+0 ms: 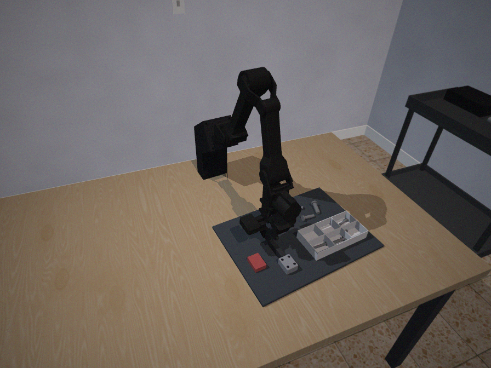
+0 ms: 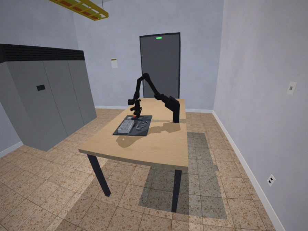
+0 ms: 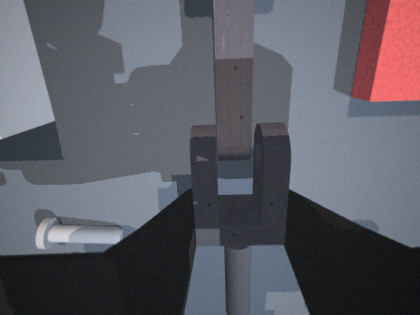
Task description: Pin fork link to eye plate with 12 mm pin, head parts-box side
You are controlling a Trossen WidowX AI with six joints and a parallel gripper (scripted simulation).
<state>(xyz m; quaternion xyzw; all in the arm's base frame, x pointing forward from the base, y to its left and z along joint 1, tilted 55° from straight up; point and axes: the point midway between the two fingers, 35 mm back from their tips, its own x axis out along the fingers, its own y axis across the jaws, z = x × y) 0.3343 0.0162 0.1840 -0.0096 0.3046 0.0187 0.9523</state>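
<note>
My hand is 5 cm above the eye plate and 4 cm short of it. Round my hand: light grey headed pin (9 cm to the left, 6 cm below, 4 cm behind); mat (10 cm to the left, 7 cm below, 2 cm ahead); red block (8 cm to the right, 7 cm ahead, 6 cm below).
</note>
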